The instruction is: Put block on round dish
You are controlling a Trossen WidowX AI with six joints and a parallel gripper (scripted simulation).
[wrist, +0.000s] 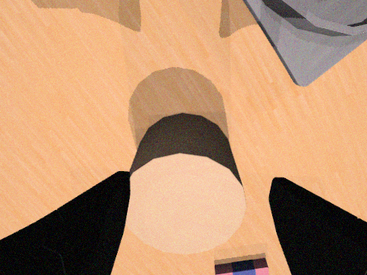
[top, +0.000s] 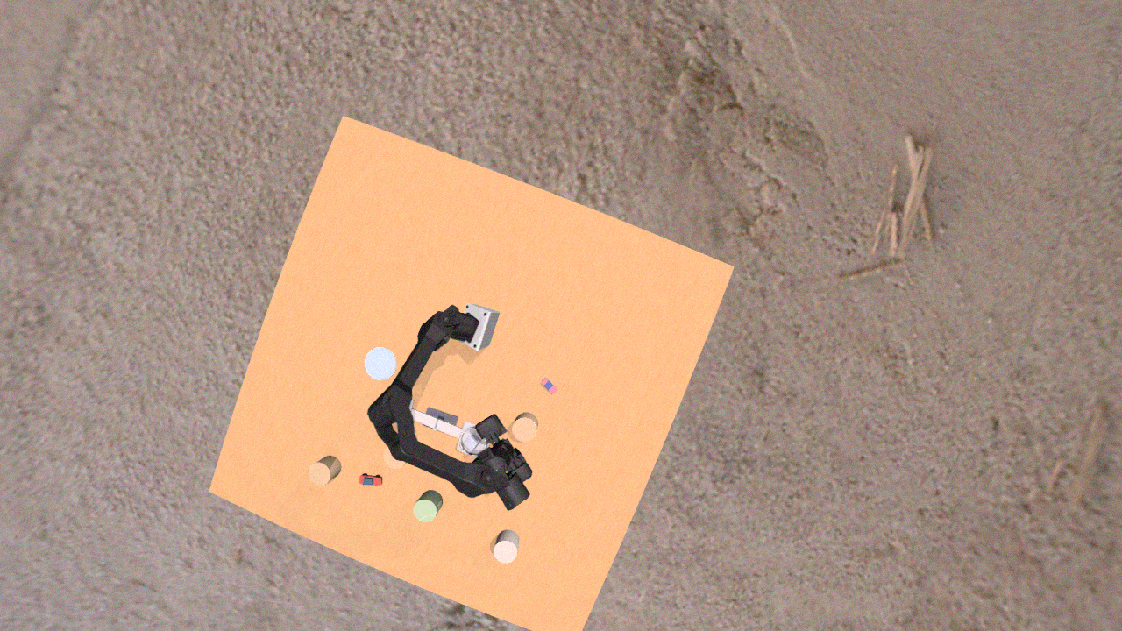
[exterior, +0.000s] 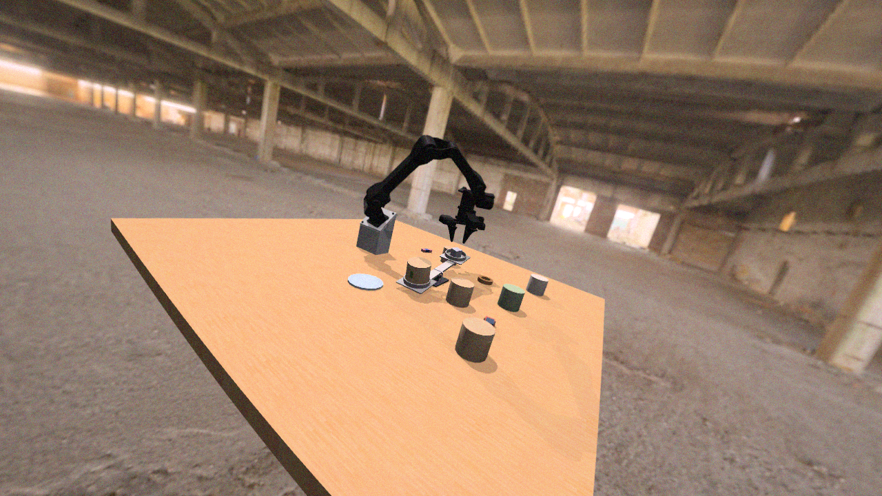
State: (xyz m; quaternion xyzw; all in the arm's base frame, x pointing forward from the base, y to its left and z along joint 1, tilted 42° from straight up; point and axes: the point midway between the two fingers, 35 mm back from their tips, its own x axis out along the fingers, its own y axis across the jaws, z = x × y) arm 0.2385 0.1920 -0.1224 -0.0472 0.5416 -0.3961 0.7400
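My gripper tip is now 45 cm to the left of the pale blue round dish, 10 cm above it and 1 cm past it. Round my gripper tip: balance 21 cm to the right, 7 cm below, 7 cm ahead; then pink-blue piece 17 cm behind, 10 cm below, 4 cm to the left; then brown ring 17 cm ahead, 10 cm below, 1 cm to the right.
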